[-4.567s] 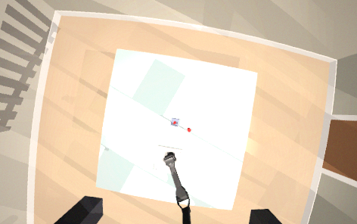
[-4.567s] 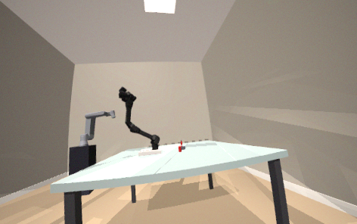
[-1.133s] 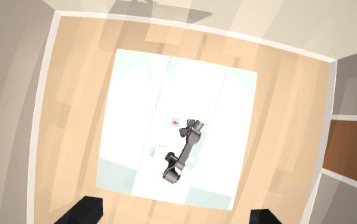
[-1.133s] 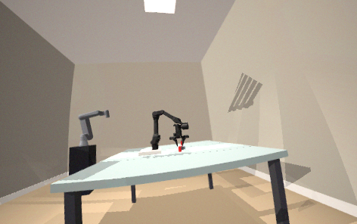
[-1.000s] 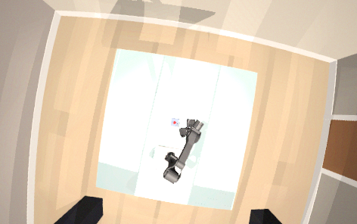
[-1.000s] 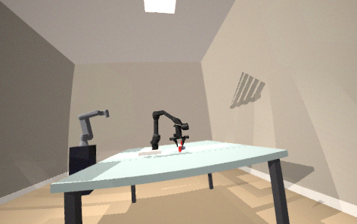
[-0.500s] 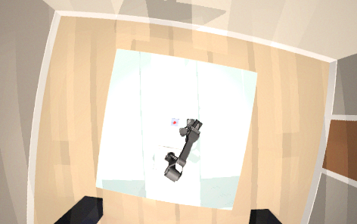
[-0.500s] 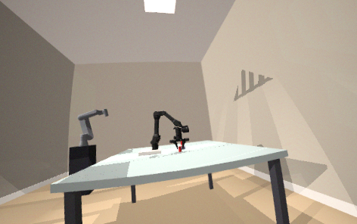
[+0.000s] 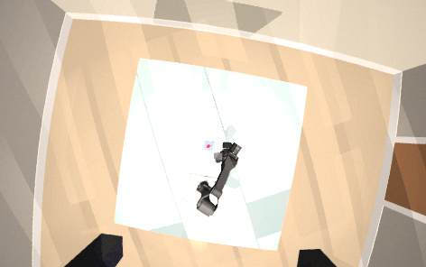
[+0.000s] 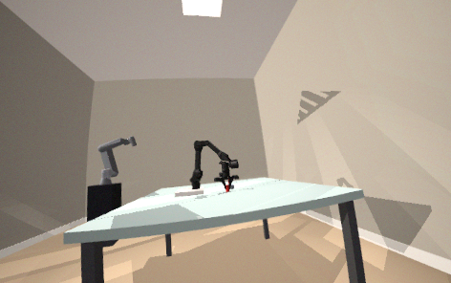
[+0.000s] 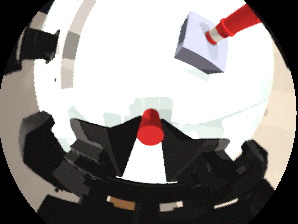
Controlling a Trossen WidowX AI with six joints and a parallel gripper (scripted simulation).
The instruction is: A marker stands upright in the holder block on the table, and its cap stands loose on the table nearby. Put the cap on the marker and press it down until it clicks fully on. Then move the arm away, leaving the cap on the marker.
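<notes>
My gripper tip is 120 mm to the right of the red marker, 60 mm below it and 60 mm short of it. From my gripper tip the other things lie so: red cap (10 mm above); then holder block (120 mm to the left, 60 mm ahead).
</notes>
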